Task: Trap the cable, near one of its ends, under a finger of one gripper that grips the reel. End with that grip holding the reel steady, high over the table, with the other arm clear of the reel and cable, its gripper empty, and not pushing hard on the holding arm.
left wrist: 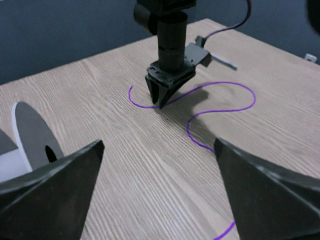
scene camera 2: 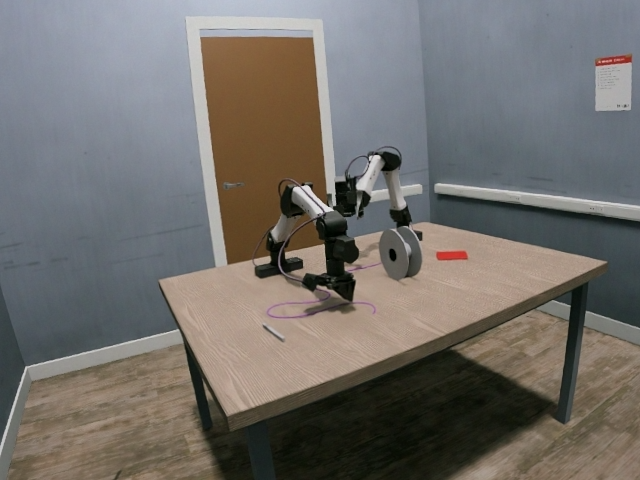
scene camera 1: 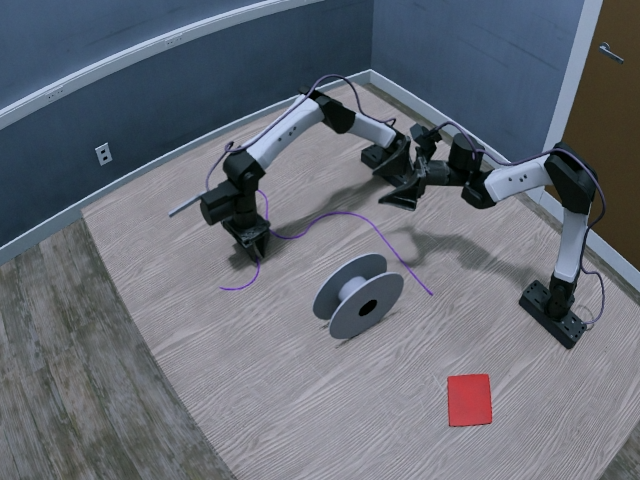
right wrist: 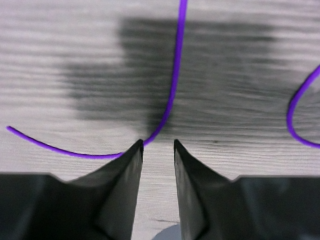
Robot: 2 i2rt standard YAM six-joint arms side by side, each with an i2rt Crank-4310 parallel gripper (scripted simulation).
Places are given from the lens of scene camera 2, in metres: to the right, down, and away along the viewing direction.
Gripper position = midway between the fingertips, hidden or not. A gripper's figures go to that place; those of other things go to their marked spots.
left gripper (scene camera 2: pixel 345 219): 0.09, -0.08, 1.58
right gripper (scene camera 2: pixel 349 300): 0.10, 0.20, 1.38
grey reel (scene camera 2: pixel 400 251): 0.28, 0.04, 1.48
